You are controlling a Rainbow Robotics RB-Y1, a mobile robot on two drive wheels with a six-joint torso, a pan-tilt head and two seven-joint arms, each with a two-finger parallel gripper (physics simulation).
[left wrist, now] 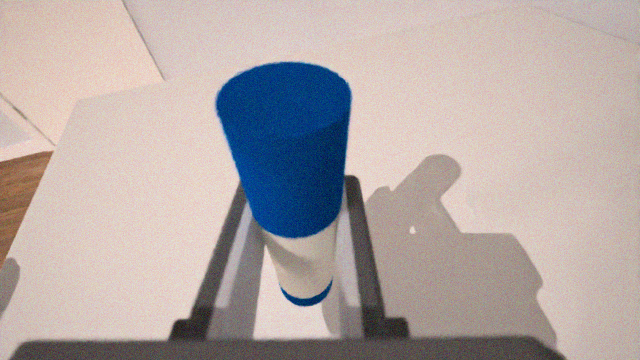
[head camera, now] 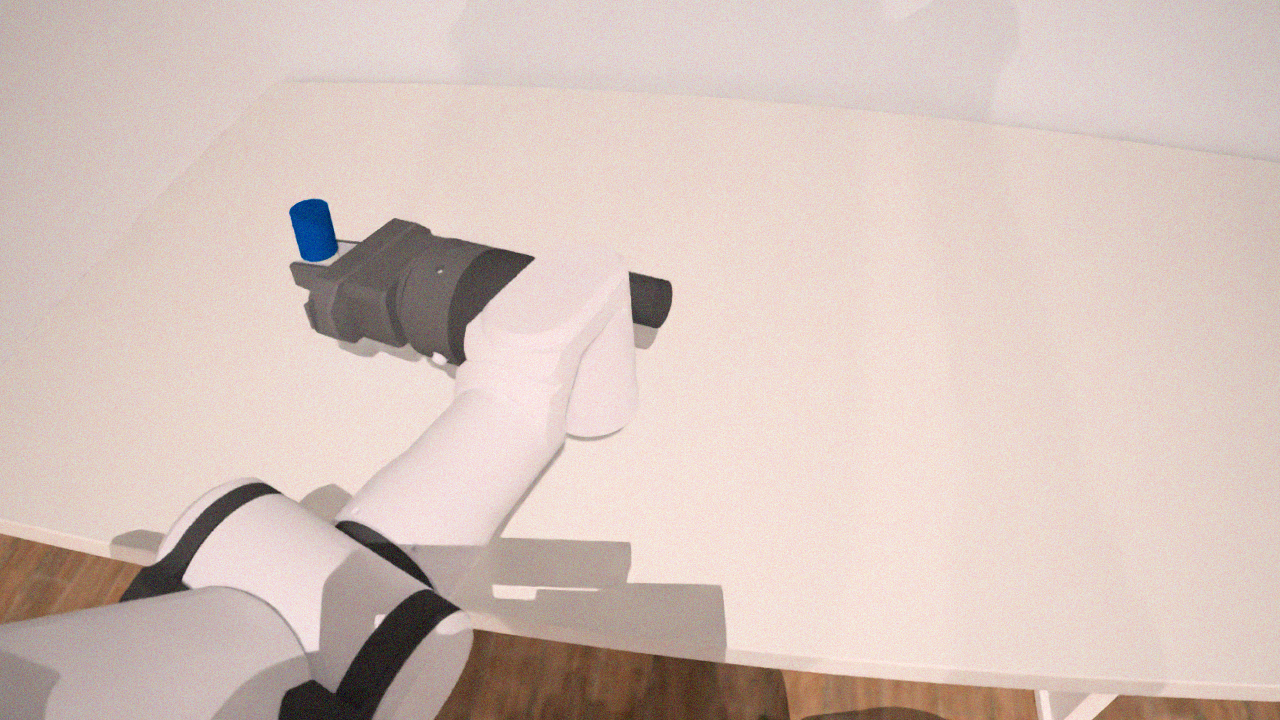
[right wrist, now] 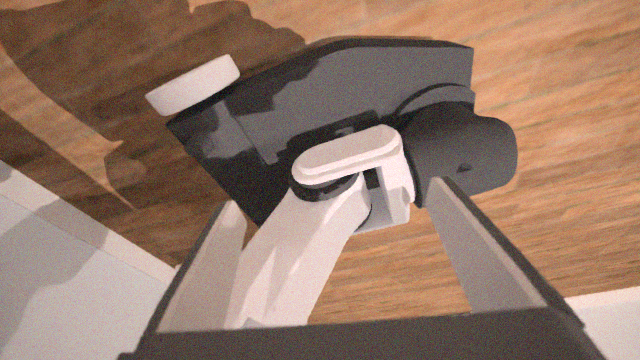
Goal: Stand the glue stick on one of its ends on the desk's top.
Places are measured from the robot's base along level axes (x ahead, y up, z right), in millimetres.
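Pixels of known places: left gripper, fingertip midpoint: (left wrist: 300, 191) (head camera: 311, 261); right gripper, fingertip midpoint: (right wrist: 331, 201).
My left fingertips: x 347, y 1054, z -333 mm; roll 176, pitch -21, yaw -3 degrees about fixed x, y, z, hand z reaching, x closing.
Behind a point stands the place of what it marks.
The glue stick (head camera: 314, 231) {x 331, y 1096, z -311 mm} (left wrist: 292, 165) {x 341, y 1099, z -304 mm}, a white cylinder with a large blue cap and a thin blue band at its other end, is near upright at the left of the head camera view, cap up. My left gripper (head camera: 315, 259) {x 347, y 1054, z -333 mm} (left wrist: 300, 191) {x 347, y 1054, z -333 mm} is shut on its white body just under the cap. The lower end is hidden behind the gripper in the head camera view; I cannot tell whether it touches the desk (head camera: 850, 358) {x 386, y 952, z 116 mm} (left wrist: 500, 125) {x 584, y 952, z -413 mm}. My right gripper (right wrist: 331, 201) {x -278, y 523, z 220 mm} is open, with no object between its fingers, and is away from the glue stick.
My left arm (head camera: 465, 447) {x 125, y 1115, z -130 mm} reaches across the left half of the desk in the head camera view. A wall (head camera: 716, 44) {x 898, y 1015, z -24 mm} stands behind the desk's back edge. The right wrist view shows the robot's base (right wrist: 350, 80) {x -327, y 170, z 170 mm} and the wooden floor (right wrist: 575, 200) {x -1178, y 2, z -718 mm} below.
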